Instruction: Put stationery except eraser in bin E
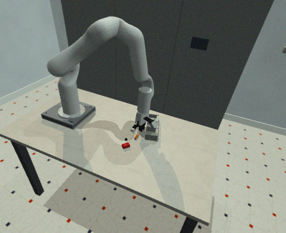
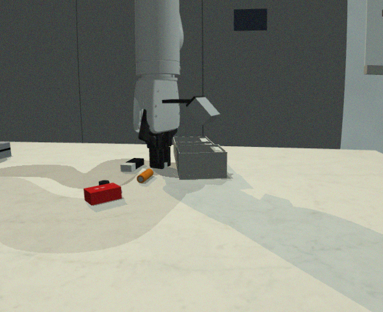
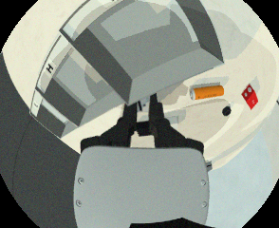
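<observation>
The black-and-white block is 50 mm behind my hand, 20 mm to the right of it and 20 mm below it. Also, from my hand: grey block 10 mm below; bin block 70 mm to the left, 50 mm ahead; orange cylinder 80 mm to the right, 20 mm below, 10 mm ahead.
</observation>
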